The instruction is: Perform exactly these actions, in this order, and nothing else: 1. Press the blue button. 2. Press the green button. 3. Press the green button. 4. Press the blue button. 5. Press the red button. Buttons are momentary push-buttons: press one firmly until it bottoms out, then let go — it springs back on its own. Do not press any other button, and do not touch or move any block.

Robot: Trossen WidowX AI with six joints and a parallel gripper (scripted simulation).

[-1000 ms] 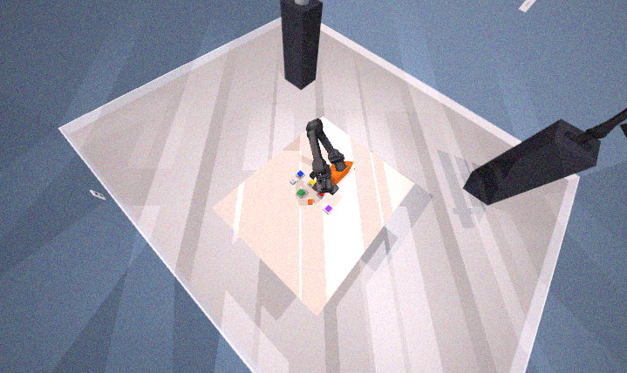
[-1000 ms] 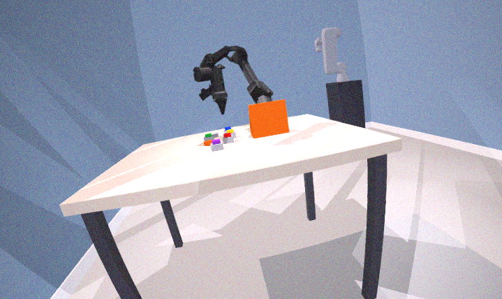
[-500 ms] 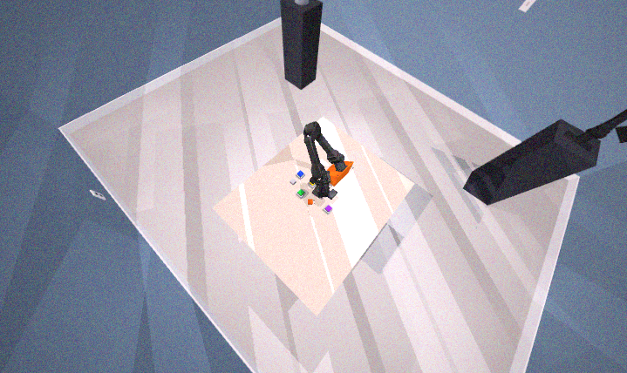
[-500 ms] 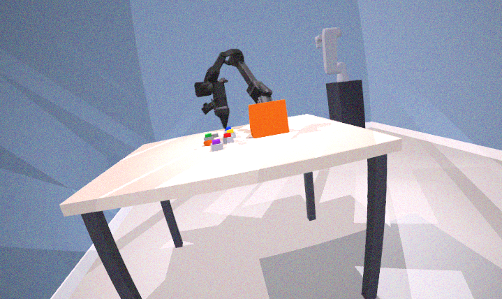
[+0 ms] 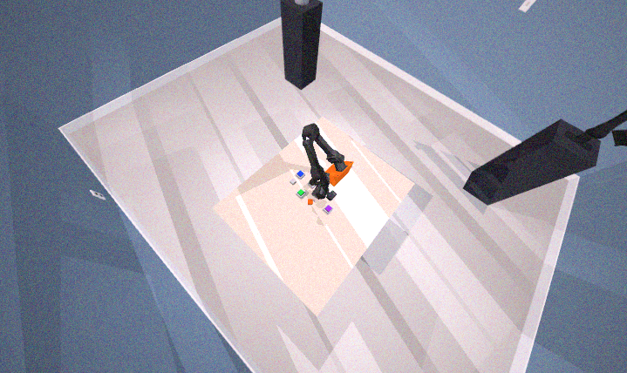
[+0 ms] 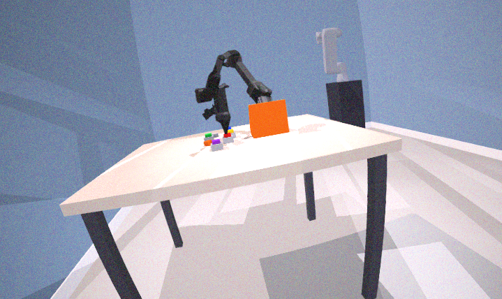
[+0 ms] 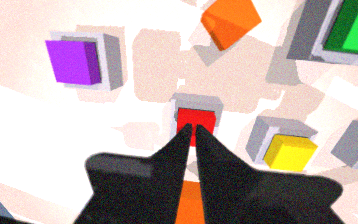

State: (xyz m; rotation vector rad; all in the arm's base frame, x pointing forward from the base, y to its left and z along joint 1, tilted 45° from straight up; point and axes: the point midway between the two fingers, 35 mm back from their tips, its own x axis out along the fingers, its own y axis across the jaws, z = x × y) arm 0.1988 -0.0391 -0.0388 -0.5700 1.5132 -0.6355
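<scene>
My gripper tip is now 10 mm above the red button. From my gripper tip the other things lie so: small orange block: 90 mm ahead, 20 mm to the right, 30 mm below; purple button: 50 mm ahead, 100 mm to the left, 10 mm below; yellow button: 20 mm behind, 100 mm to the right, 10 mm below.
</scene>
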